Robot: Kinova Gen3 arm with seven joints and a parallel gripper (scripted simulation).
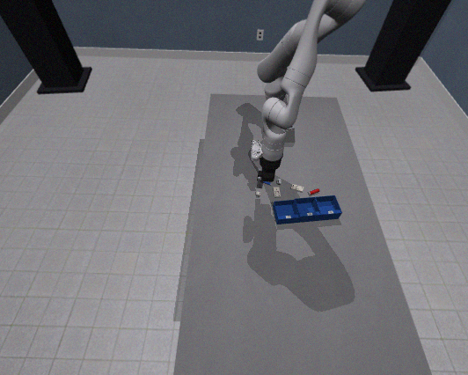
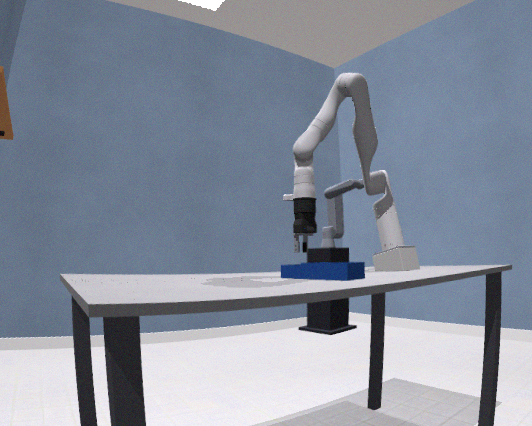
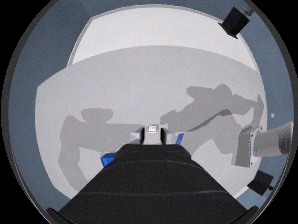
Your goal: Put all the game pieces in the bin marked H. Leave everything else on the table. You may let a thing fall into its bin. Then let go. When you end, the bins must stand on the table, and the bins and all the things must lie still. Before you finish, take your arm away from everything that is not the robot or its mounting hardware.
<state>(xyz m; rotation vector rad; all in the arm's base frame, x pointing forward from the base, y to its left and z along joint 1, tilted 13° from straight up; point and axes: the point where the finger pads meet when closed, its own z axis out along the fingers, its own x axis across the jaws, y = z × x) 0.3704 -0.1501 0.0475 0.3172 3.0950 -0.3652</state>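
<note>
Now: hand 90 mm above the die. Also, from my hand: blue piece (90 mm below, 60 mm behind, 50 mm to the left); then blue three-compartment bin (180 mm to the left, 100 mm ahead, 70 mm below); then grey-white piece (100 mm to the left, 90 mm below, 50 mm behind).
</note>
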